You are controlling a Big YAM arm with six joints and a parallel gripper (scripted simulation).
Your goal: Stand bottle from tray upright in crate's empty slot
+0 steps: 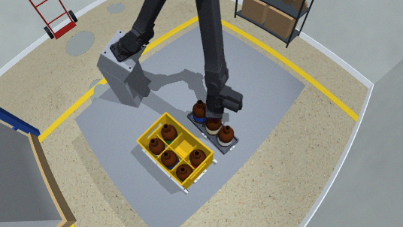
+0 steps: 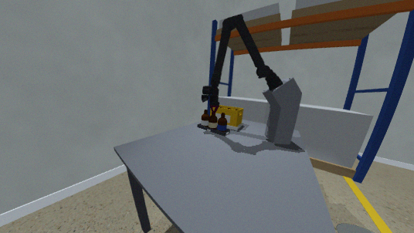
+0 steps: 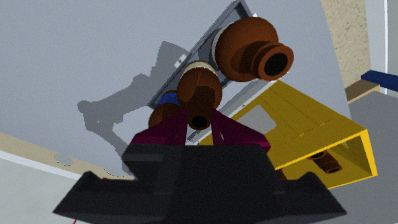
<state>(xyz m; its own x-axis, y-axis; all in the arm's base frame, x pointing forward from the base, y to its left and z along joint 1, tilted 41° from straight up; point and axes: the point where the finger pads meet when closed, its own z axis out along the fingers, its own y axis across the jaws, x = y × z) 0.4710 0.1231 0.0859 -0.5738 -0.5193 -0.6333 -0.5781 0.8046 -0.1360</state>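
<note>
Now: the glass bottle 60 mm below my hand. Round my hand: yellow crate 220 mm to the right, 60 mm below; then dark tray 140 mm below.
</note>
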